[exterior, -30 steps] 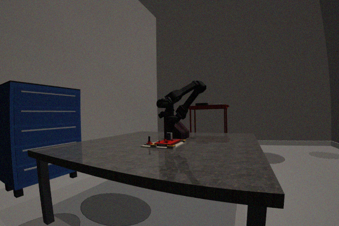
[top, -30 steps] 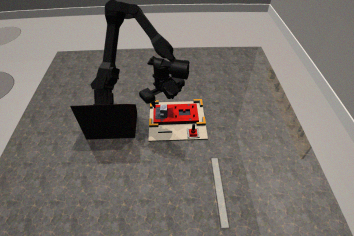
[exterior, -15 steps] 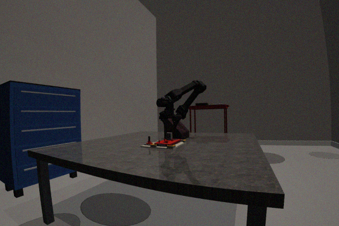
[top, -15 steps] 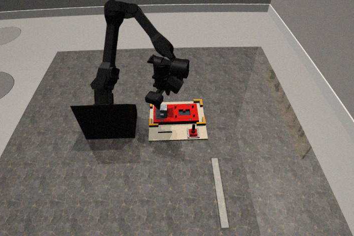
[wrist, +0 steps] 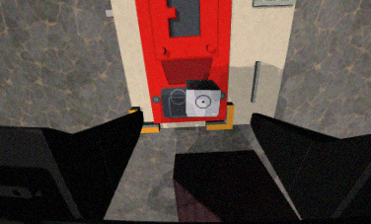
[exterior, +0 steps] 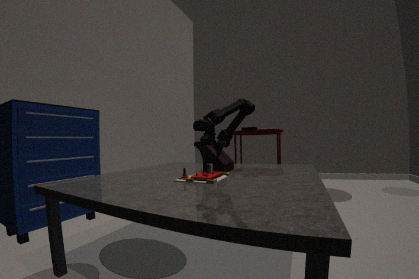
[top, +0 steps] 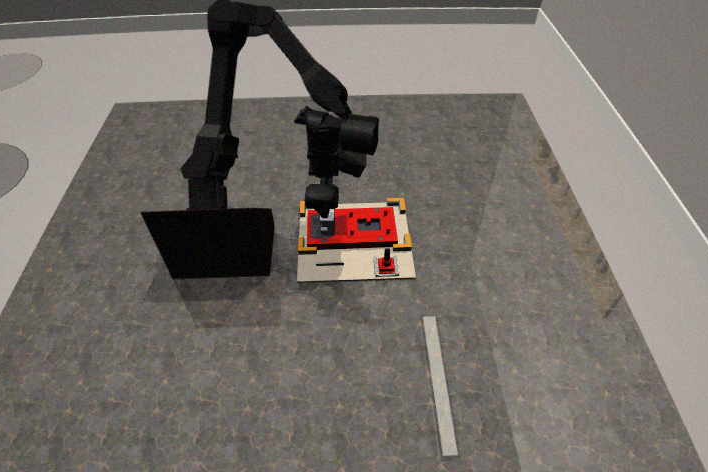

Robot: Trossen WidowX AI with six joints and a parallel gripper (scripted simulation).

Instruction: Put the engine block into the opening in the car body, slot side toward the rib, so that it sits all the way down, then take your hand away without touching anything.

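The engine block lies 10 mm to the right of my gripper tip and 50 mm below it.
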